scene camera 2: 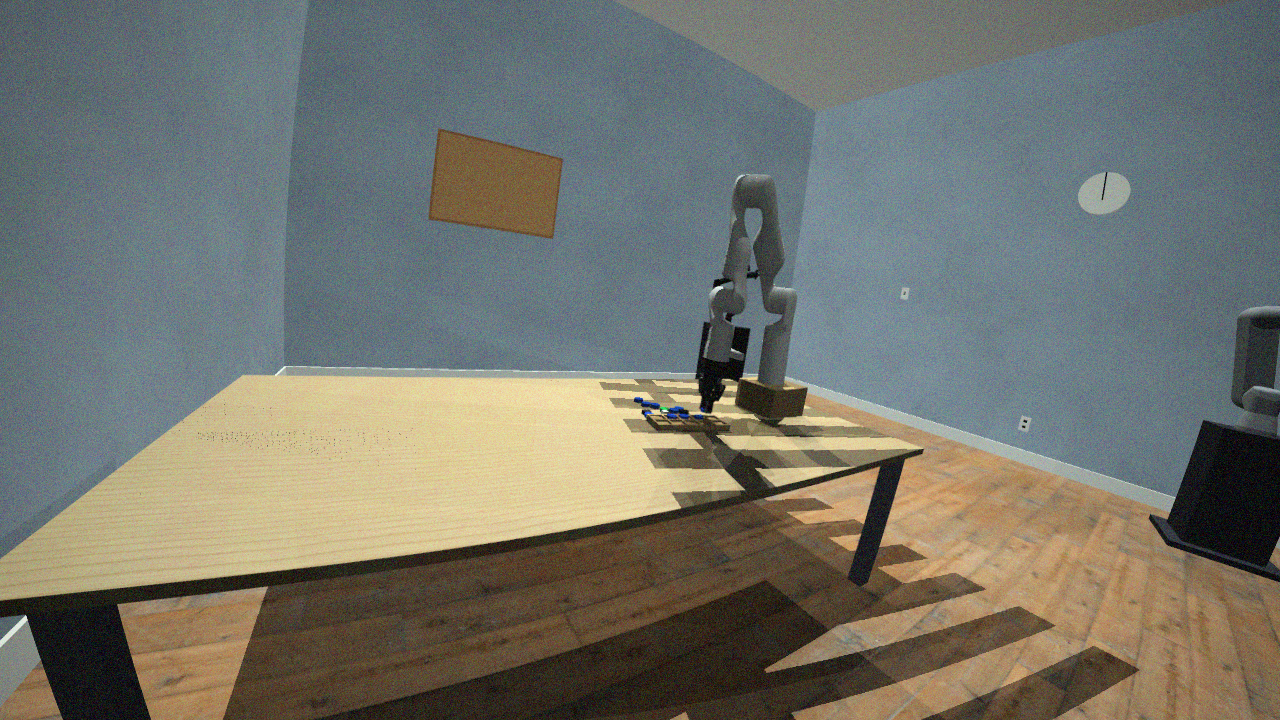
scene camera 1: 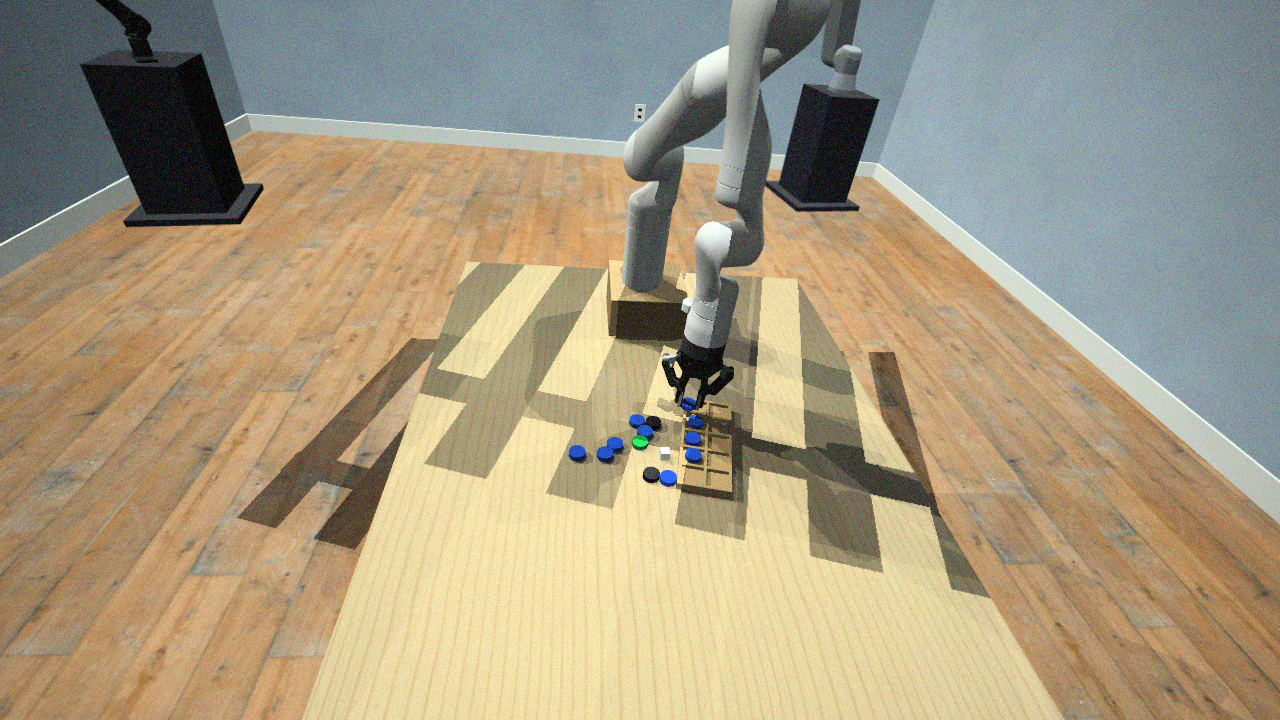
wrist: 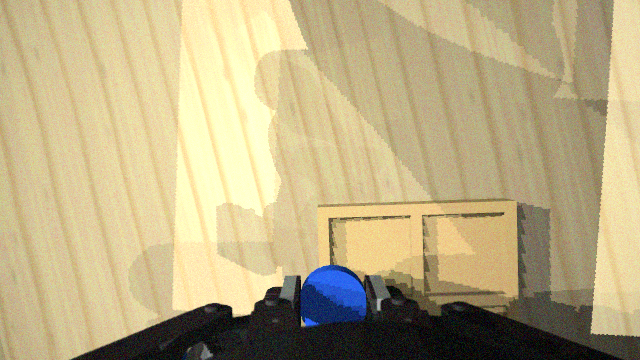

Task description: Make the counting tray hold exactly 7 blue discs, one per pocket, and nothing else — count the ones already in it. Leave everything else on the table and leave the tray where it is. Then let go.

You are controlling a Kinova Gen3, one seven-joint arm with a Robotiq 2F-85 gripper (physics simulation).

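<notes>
My gripper is shut on a blue disc and holds it above the far left corner of the wooden counting tray. In scene camera 1, three blue discs sit in the tray's left column, one per pocket. The far end pockets in the wrist view hold no disc where they show; the held disc and my fingers hide part of them. Several blue discs lie on the table left of the tray.
A green disc, a small white cube and two black discs lie left of the tray among the loose blue discs. The arm's base block stands at the far side of the table.
</notes>
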